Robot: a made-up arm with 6 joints.
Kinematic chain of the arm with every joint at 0, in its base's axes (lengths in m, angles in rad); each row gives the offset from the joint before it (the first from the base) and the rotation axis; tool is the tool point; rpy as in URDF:
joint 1: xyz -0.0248 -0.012 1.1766 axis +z
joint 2: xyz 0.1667 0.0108 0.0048 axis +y
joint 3: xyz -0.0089 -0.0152 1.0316 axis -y
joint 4: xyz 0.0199 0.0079 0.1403 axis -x
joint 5: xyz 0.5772 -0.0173 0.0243 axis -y
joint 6: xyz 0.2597 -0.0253 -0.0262 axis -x
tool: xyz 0.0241 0.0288 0.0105 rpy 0 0 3.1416
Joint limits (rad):
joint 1: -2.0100..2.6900
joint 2: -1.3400..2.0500
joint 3: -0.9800..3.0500
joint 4: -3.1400..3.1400
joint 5: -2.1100..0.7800
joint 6: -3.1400..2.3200
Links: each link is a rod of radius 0.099 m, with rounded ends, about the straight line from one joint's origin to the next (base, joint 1, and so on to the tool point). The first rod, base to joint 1, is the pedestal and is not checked.
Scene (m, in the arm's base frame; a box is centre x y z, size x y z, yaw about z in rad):
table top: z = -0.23
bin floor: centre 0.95 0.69 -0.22 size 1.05 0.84 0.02 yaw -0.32
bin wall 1: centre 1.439 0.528 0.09 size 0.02 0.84 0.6 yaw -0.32
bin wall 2: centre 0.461 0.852 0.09 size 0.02 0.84 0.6 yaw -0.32
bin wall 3: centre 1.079 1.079 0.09 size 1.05 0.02 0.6 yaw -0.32
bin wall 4: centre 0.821 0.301 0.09 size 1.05 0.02 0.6 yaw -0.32
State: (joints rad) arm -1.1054 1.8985 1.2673 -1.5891 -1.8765 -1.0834
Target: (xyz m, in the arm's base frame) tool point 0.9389 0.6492 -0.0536
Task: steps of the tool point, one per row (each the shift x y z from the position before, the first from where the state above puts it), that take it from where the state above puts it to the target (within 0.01 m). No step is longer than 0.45 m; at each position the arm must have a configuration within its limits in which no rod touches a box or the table.
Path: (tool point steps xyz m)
1: 0.3008 0.2912 -0.0240
2: 0.1888 0.3701 -0.0167
3: 0.0566 0.4032 -0.0048
4: -0.0763 0.3861 0.0114
5: -0.1904 0.3233 0.0311
6: -0.2702 0.2268 0.0535
7: 0.0438 0.0242 -0.2552
8: -0.0003 0.0000 -0.2515
9: -0.0435 -0.0242 -0.2368

